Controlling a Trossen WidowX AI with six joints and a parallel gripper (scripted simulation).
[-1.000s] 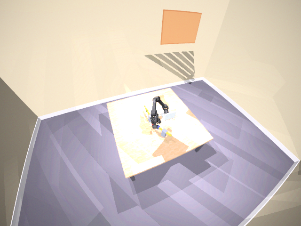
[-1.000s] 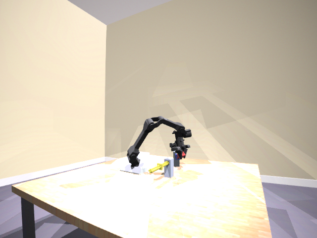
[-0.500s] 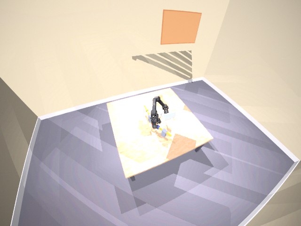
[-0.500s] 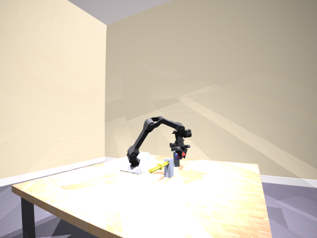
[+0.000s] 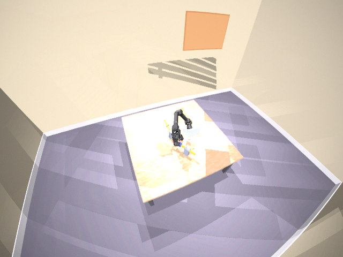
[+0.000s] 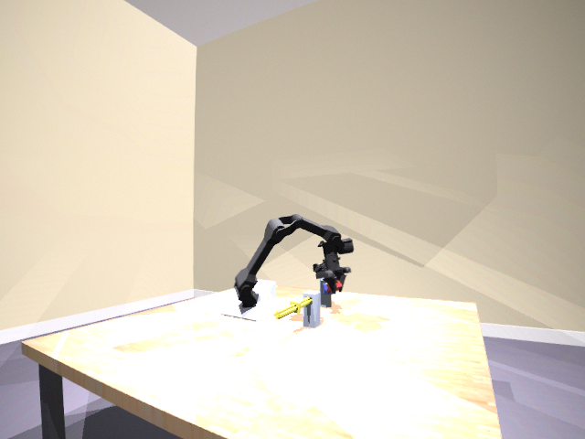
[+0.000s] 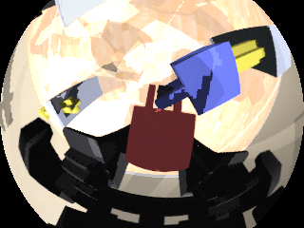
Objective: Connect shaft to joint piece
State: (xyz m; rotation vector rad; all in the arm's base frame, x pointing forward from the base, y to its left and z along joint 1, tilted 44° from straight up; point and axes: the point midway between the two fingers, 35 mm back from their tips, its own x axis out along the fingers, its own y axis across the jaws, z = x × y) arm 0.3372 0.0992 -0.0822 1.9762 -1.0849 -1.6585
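The red square joint piece is 2 cm behind my gripper tip, 1 cm to the left of it and 3 cm above it.
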